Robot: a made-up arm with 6 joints. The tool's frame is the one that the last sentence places.
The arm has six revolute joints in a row. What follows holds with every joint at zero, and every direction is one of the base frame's.
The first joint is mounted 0.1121 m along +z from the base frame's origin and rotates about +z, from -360 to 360 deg.
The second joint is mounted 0.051 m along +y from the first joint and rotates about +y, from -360 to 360 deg.
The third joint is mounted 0.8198 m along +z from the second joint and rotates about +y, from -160 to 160 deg.
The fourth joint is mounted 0.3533 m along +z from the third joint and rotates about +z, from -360 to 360 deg.
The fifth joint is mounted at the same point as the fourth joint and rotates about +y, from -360 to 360 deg.
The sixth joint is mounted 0.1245 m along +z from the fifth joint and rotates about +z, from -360 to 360 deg.
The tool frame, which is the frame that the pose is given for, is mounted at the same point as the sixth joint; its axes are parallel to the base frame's.
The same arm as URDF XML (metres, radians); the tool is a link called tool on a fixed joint. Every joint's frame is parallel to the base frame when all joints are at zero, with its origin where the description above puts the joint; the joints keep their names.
<robot name="arm">
<joint name="joint 1" type="revolute"><parent link="base"/><child link="link1"/><origin xyz="0 0 0.1121"/><axis xyz="0 0 1"/><limit lower="-6.2832" upper="6.2832"/></joint>
<joint name="joint 2" type="revolute"><parent link="link1"/><child link="link2"/><origin xyz="0 0.051 0"/><axis xyz="0 1 0"/><limit lower="-6.2832" upper="6.2832"/></joint>
<joint name="joint 3" type="revolute"><parent link="link2"/><child link="link3"/><origin xyz="0 0 0.8198"/><axis xyz="0 1 0"/><limit lower="-2.7925" upper="2.7925"/></joint>
<joint name="joint 4" type="revolute"><parent link="link3"/><child link="link4"/><origin xyz="0 0 0.3533"/><axis xyz="0 0 1"/><limit lower="-6.2832" upper="6.2832"/></joint>
<joint name="joint 5" type="revolute"><parent link="link4"/><child link="link5"/><origin xyz="0 0 0"/><axis xyz="0 1 0"/><limit lower="-6.2832" upper="6.2832"/></joint>
<joint name="joint 6" type="revolute"><parent link="link5"/><child link="link6"/><origin xyz="0 0 0.1245"/><axis xyz="0 0 1"/><limit lower="-6.2832" upper="6.2832"/></joint>
<joint name="tool_fixed" type="fixed"><parent link="link6"/><child link="tool"/><origin xyz="0 0 0"/></joint>
<link name="base"/>
<link name="link1"/>
<link name="link2"/>
<link name="link3"/>
<link name="link4"/>
<link name="link5"/>
<link name="link6"/>
<link name="tool"/>
</robot>

